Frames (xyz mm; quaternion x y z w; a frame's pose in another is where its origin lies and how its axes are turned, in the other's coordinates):
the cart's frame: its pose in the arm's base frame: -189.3 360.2 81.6 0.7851 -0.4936 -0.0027 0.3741
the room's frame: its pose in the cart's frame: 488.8 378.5 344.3 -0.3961 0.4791 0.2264 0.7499
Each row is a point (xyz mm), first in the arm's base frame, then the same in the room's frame.
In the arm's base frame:
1: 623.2 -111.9 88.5
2: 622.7 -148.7 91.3
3: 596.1 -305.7 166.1
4: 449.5 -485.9 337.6
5: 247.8 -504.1 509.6
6: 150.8 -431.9 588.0
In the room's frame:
1: 504.2 -592.6 -649.3
2: 499.0 -615.0 -620.4
3: 511.4 -671.5 -454.2
4: 524.2 -627.3 -169.2
5: 536.1 -441.2 20.2
6: 554.1 -301.2 49.0

